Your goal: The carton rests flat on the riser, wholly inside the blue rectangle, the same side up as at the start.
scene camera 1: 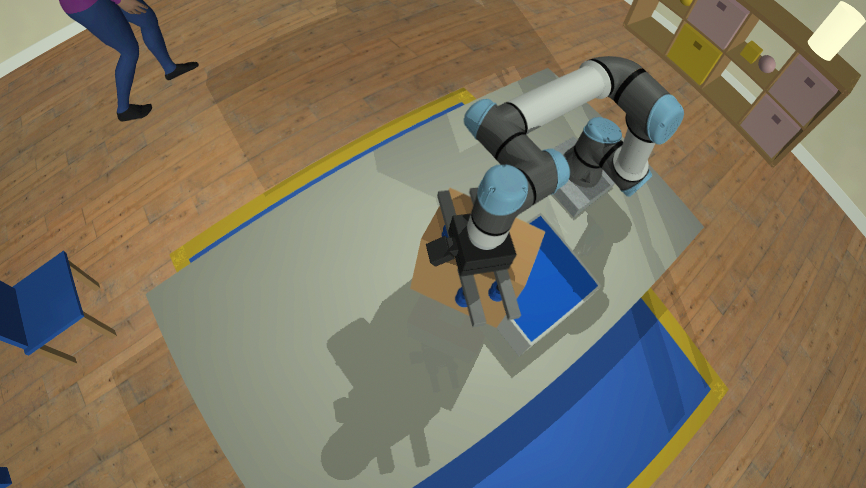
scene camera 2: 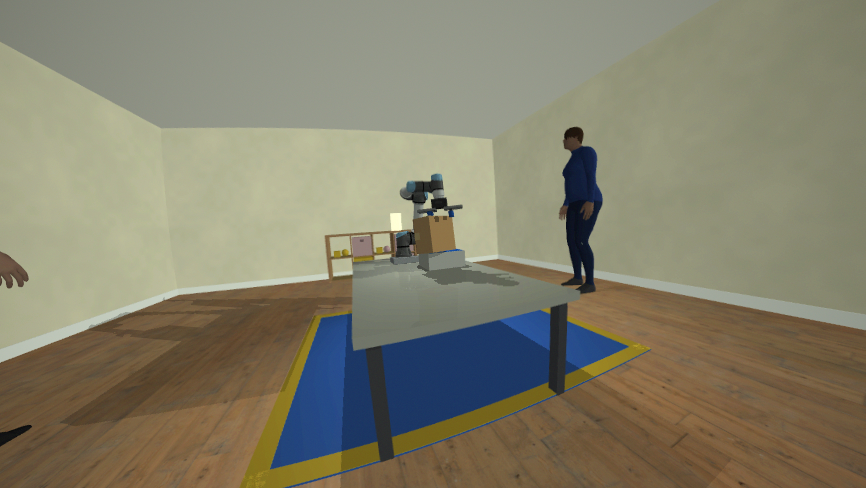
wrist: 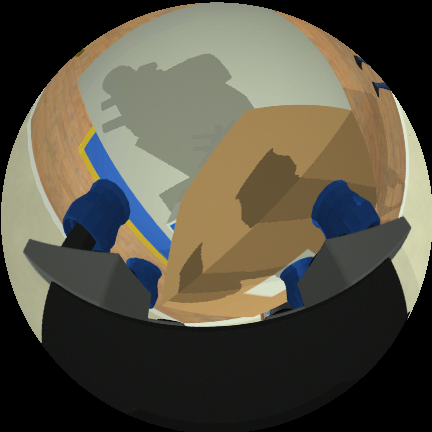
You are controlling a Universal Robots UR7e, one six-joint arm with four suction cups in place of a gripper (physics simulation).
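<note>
The brown carton [scene camera 1: 431, 278] [scene camera 2: 433, 235] [wrist: 225, 229] hangs under my suction gripper [scene camera 1: 478, 256] [scene camera 2: 441, 210] [wrist: 219, 241], which is shut on its top face. It is held upright, low over the left edge of the grey riser [scene camera 1: 515, 345] [scene camera 2: 442, 261]. It covers the left part of the blue rectangle [scene camera 1: 557, 285] [scene camera 2: 455, 250] and juts out past the riser's left side over the table [scene camera 1: 271, 290] [scene camera 2: 423, 303] [wrist: 261, 60]. In the wrist view only two cups on the right sit over the carton; the left two hang beside it.
The arm's base [scene camera 1: 584, 194] stands on the table just behind the riser. A person [scene camera 2: 580, 206] stands right of the table, another's legs [scene camera 1: 126, 54] show at the far left. A shelf unit [scene camera 1: 814, 120] [scene camera 2: 326, 255], a blue chair [scene camera 1: 41, 303] and a blue rug [scene camera 1: 605, 412] [scene camera 2: 453, 370] surround the table.
</note>
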